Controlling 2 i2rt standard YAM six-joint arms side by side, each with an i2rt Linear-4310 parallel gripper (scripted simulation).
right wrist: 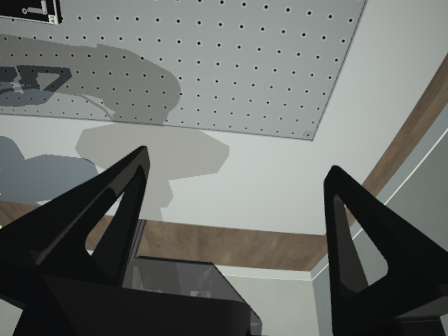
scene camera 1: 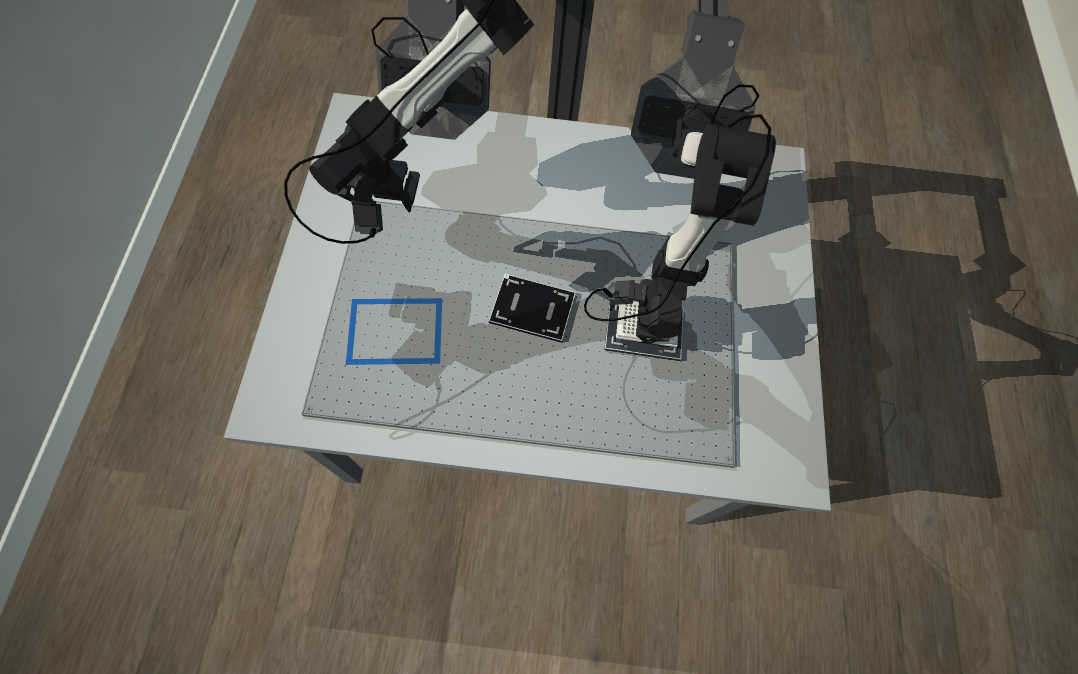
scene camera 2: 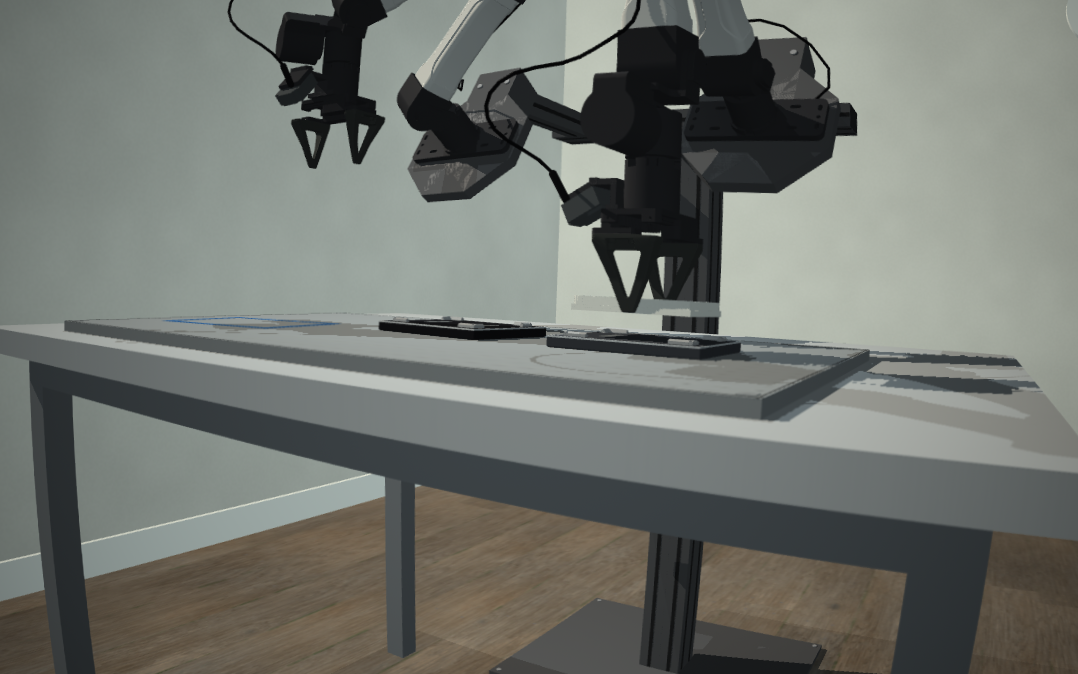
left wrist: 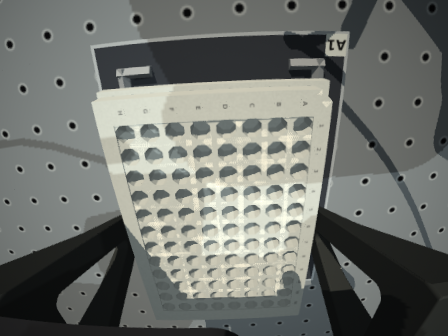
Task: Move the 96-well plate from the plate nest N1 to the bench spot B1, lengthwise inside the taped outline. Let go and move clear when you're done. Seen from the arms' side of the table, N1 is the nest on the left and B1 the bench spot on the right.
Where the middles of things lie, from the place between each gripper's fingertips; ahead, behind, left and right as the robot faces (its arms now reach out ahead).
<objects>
Now: the grey nest N1 (scene camera 2: 615, 347) 40 mm below my left hand. From my left hand the other things lie so: black nest (scene camera 1: 531, 310) (250 mm to the right, 40 mm below, 10 mm behind); then white 96-well plate (scene camera 2: 646, 306) (right at my left hand).
I see the black nest 5 cm ahead of my right hand (scene camera 2: 334, 166), 30 cm to the left of it and 23 cm below it. From my right hand the other things lie so: grey nest N1: 6 cm ahead, 55 cm to the left, 23 cm below; then white 96-well plate: 6 cm ahead, 55 cm to the left, 19 cm below.
</objects>
